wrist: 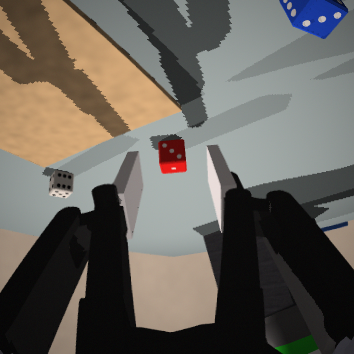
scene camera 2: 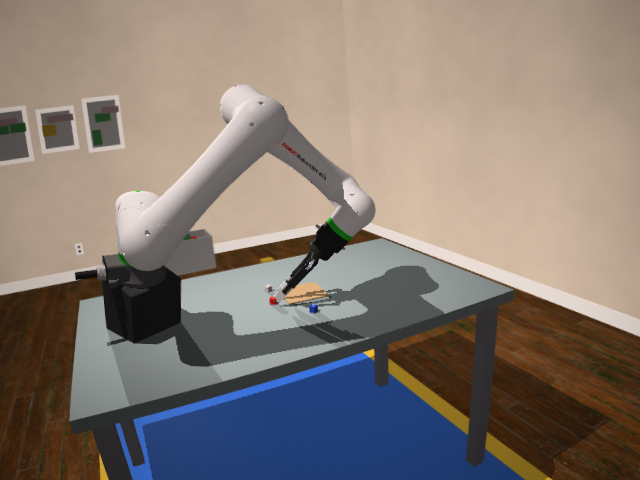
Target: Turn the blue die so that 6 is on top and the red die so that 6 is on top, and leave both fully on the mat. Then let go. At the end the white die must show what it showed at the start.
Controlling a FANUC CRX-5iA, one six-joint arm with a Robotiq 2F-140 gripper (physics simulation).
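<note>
The red die [scene camera 2: 272,300] [wrist: 172,156] lies on the table off the mat; its bright upper face shows one pip, its shaded side three. The blue die [scene camera 2: 313,308] [wrist: 320,17] lies off the mat and is cut by the wrist view's top edge; a three-pip face shows, but I cannot tell its top. The white die [scene camera 2: 268,288] [wrist: 61,184] lies off the mat, with a shaded six side and a bright top that looks like five. The tan mat [scene camera 2: 311,287] [wrist: 30,110] is partly shadowed. My gripper [scene camera 2: 278,297] [wrist: 173,165] is open and tilted, its fingertips on either side of the red die, with visible gaps.
The grey table [scene camera 2: 248,356] carries the robot's black base [scene camera 2: 142,312] at its left end. In the wrist view the white die is outside the left finger. Arm shadows cross the mat and table. A pale bin [scene camera 2: 199,253] stands behind the table.
</note>
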